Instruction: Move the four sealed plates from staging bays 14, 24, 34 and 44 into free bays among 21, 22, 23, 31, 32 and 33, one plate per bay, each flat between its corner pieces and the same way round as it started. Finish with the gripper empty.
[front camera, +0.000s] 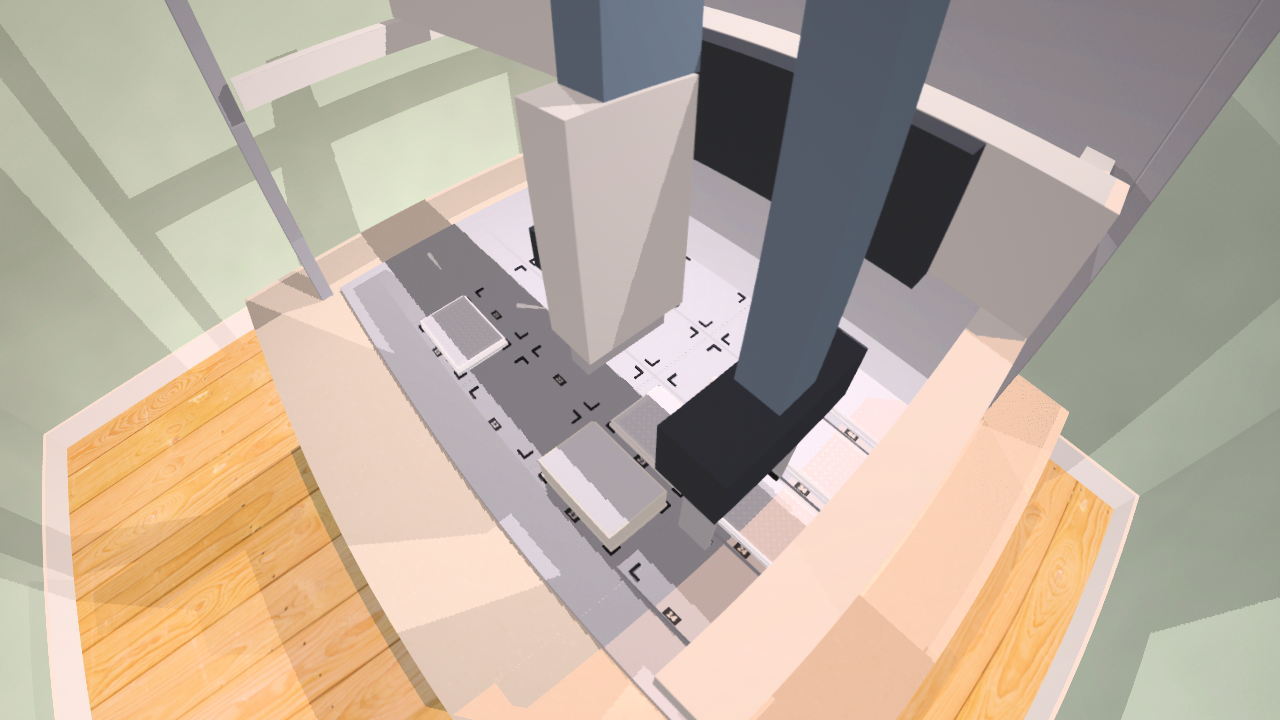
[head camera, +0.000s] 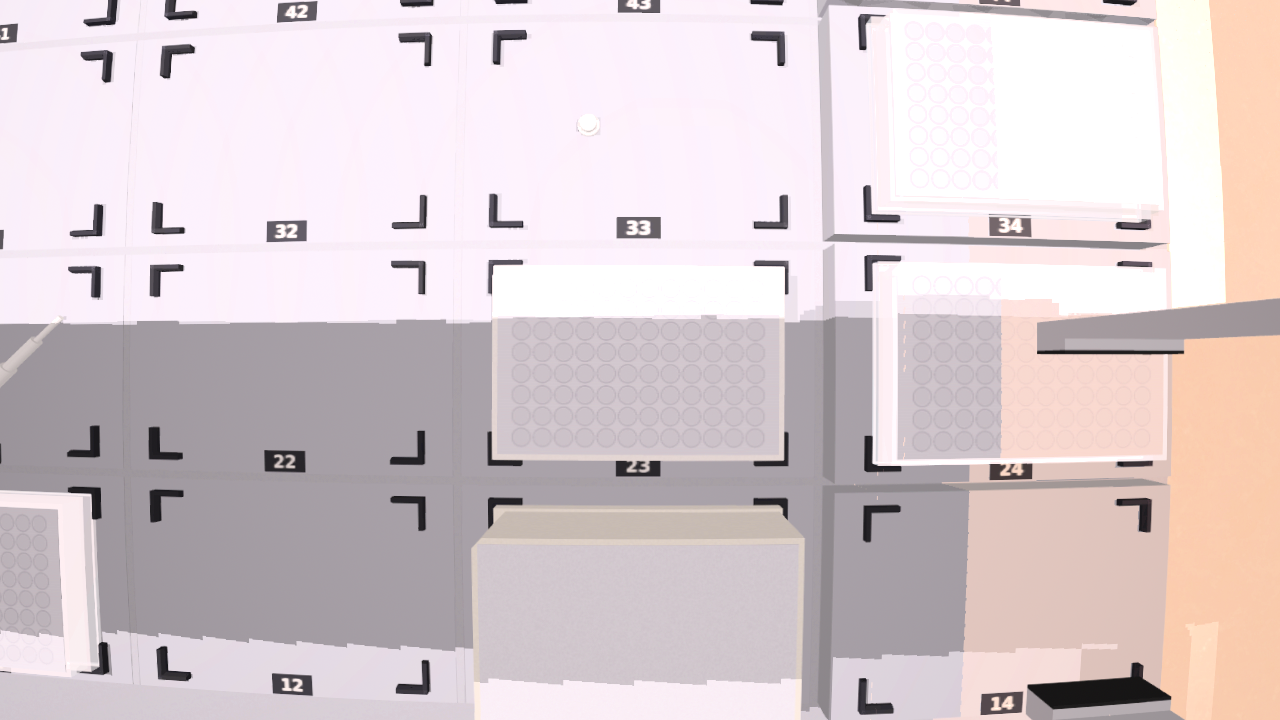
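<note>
My gripper is open and empty, its jaws wide apart. In the head view they hang over bay 24 and the front of bay 14. A sealed plate lies flat in bay 23, within its corner pieces. Another plate lies in bay 24, partly behind one jaw in the head view. A third plate lies in bay 34. A plate at bay 44 shows in the front view, partly hidden by the side wall. Bay 14 holds no plate.
A tall pale box stands in bay 13, beside the plate in bay 23. Another plate lies in bay 11. A thin pipette-like object lies in bay 21. A small round white object lies in bay 33.
</note>
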